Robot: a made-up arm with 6 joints.
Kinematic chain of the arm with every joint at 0, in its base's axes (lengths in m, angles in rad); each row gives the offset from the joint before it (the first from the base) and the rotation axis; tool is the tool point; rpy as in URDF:
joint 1: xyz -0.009 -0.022 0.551 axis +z
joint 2: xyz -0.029 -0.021 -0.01 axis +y
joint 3: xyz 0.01 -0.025 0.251 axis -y
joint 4: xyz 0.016 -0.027 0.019 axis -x
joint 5: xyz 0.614 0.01 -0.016 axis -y
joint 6: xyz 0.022 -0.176 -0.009 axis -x
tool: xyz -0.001 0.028 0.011 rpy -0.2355 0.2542 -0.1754
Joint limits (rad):
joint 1: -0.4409..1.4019
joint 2: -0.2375..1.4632
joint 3: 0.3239..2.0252
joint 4: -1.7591..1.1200
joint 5: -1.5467..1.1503
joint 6: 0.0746..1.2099
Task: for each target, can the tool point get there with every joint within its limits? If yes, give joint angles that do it. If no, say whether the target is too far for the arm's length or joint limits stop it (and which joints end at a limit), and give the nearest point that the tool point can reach.
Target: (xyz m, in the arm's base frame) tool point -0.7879 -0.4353 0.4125
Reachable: no: joint limits stop it (at a limit: joint 2, joint 3, joint 4, joint 5, joint 6) | nearest point -0.5292 -0.2980 1.1633 | short by 0.806 m
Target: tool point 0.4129 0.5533 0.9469
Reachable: yes | joints 1.2360 0.2587 0.5283 -0.0555 0.5639 0.7319
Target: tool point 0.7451 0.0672 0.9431
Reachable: yes | joints 0.4064 0.7053 0.9953 0.4598 -1.0215 0.7335
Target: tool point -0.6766 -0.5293 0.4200
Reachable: no: joint limits stop it (at a limit: joint 2, joint 3, joint 4, joint 5, joint 6) | nearest point -0.4779 -0.3783 1.1633 | short by 0.784 m
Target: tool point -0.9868 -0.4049 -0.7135
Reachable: no: too far | nearest point 0.2742 -0.3119 -0.0729 | short by 1.417 m
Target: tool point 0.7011 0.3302 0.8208
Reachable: yes | joints 0.7022 0.7983 1.1026 -0.3575 -1.0124 1.0653
